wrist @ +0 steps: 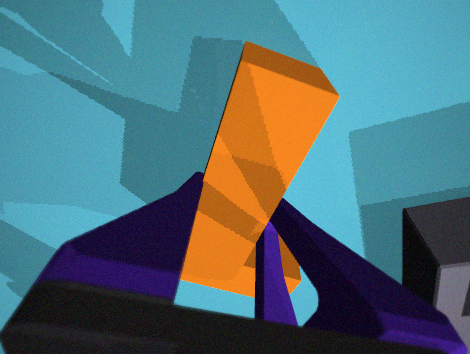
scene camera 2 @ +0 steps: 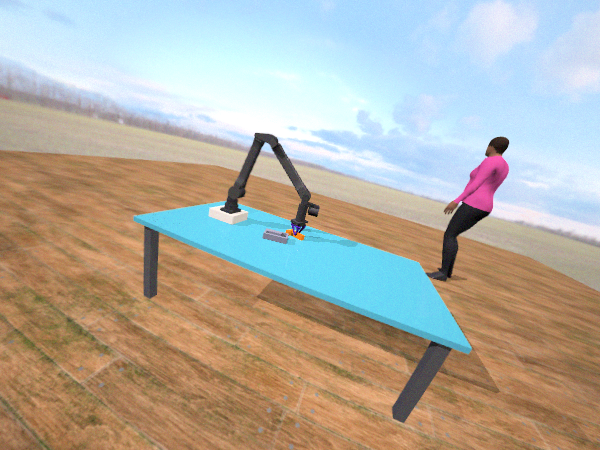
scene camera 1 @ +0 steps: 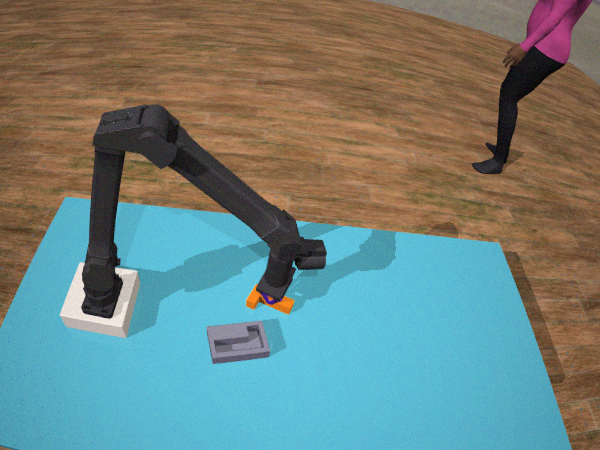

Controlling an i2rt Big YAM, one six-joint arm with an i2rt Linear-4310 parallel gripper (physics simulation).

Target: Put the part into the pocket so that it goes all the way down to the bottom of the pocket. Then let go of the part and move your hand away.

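Frame: origin at the arm's base, x up, y back, z right, level; millimetres.
Where they show: gripper, between the fingertips: [wrist: 232, 192] [scene camera 2: 296, 234] [scene camera 1: 271, 298]; arm's base, origin of its link: [scene camera 2: 230, 210] [scene camera 1: 103, 297].
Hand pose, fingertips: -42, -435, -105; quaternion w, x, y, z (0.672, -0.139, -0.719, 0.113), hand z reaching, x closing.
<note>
Each offset is from my fingertips to the top centre of the thing, as dx, dy, dz. Level surfaces: height alone.
The orange L-shaped part {+16, +3, +15} [scene camera 1: 284, 305] [scene camera 2: 300, 237] [wrist: 272, 105] is at the table's middle, behind and right of the grey block in scene camera 1. My gripper [scene camera 1: 270, 299] [scene camera 2: 297, 230] [wrist: 232, 192] is shut on the part's long arm, with one purple finger on each side of it in the wrist view. The short leg shows low in the wrist view, partly behind a finger. I cannot tell whether the part touches the table. The grey block {+21, +76, +147} [scene camera 1: 227, 332] [scene camera 2: 275, 237] [wrist: 445, 235] has an L-shaped pocket open at the top. The part is outside and apart from the pocket.
The arm's white base block [scene camera 1: 129, 300] [scene camera 2: 227, 215] stands at the left of the blue table {dx -15} [scene camera 1: 400, 350] [scene camera 2: 350, 270]. A person in a pink top [scene camera 1: 555, 30] [scene camera 2: 487, 180] stands on the wooden floor beyond the table's far right side.
</note>
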